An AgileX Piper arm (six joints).
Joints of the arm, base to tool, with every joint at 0 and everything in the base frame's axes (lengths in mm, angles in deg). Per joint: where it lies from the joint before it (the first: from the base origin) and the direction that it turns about. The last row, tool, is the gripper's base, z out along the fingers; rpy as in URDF.
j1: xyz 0 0 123 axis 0 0 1
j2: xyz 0 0 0 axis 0 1 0
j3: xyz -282.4 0 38.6 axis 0 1 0
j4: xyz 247.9 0 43.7 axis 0.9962 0 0.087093
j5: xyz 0 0 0 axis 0 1 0
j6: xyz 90.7 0 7.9 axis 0.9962 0 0.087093
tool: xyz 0 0 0 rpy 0 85.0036 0
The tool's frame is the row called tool.
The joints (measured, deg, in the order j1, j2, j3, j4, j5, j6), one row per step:
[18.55 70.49 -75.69 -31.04 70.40 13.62]
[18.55 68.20 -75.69 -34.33 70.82 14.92]
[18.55 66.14 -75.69 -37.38 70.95 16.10]
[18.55 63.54 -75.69 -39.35 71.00 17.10]
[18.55 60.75 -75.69 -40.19 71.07 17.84]
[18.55 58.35 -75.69 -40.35 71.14 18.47]
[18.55 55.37 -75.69 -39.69 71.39 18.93]
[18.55 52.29 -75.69 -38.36 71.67 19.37]
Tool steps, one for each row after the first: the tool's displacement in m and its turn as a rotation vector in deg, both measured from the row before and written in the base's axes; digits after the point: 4 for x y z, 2 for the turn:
[-0.0104 -0.0080 0.0112 -1.60 -3.28 -1.80]
[-0.0096 -0.0072 0.0101 -1.41 -3.22 -1.58]
[-0.0129 -0.0068 0.0107 -0.30 -3.42 -1.19]
[-0.0145 -0.0059 0.0096 0.65 -3.14 -0.74]
[-0.0129 -0.0045 0.0071 1.08 -2.52 -0.45]
[-0.0165 -0.0048 0.0071 1.87 -2.61 -0.13]
[-0.0174 -0.0043 0.0058 2.45 -2.47 0.22]

